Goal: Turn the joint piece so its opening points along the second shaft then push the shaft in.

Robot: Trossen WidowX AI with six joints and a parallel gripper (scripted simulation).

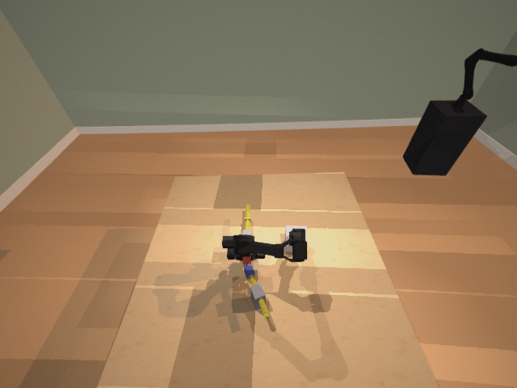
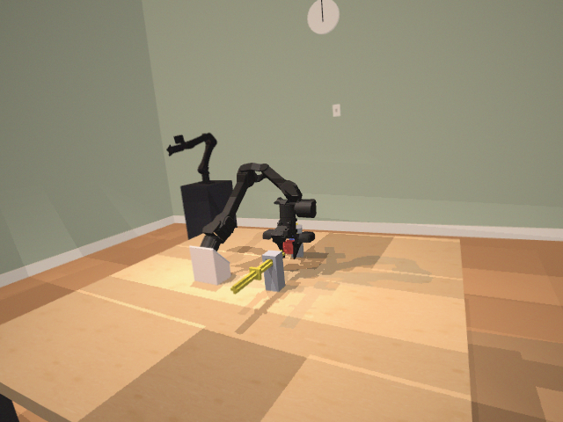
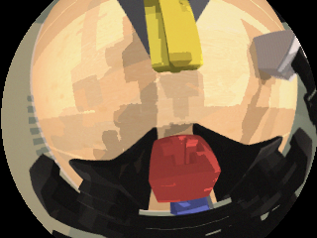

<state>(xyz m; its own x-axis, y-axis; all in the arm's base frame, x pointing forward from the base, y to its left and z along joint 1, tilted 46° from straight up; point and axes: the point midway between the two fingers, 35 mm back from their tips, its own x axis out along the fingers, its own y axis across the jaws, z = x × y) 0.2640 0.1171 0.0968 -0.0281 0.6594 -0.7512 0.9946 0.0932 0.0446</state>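
Now: gripper tip 2 cm to the right of the red square joint piece and 4 cm below it.
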